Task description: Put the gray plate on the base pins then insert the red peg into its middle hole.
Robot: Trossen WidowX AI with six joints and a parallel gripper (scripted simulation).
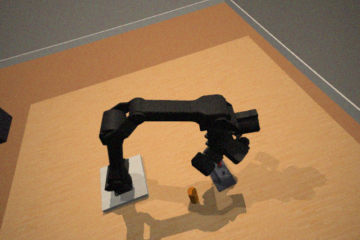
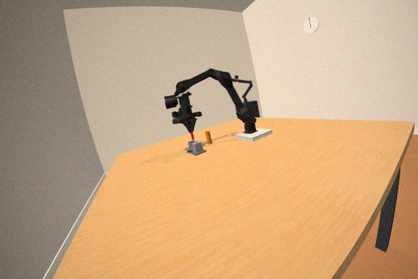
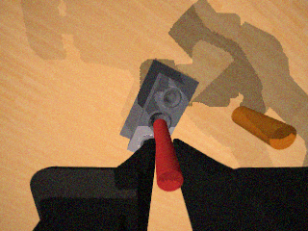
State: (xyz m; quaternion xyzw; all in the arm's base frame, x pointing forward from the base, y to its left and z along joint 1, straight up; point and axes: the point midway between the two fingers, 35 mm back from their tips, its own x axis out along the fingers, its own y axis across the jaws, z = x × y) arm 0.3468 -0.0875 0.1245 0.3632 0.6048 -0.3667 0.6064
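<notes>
Now: gripper tip 70 mm above the gray plate. Round my gripper tip: orange cylinder: 120 mm behind, 50 mm to the right, 70 mm below; then red peg: right at my gripper tip; then dark flat base: 110 mm below.
</notes>
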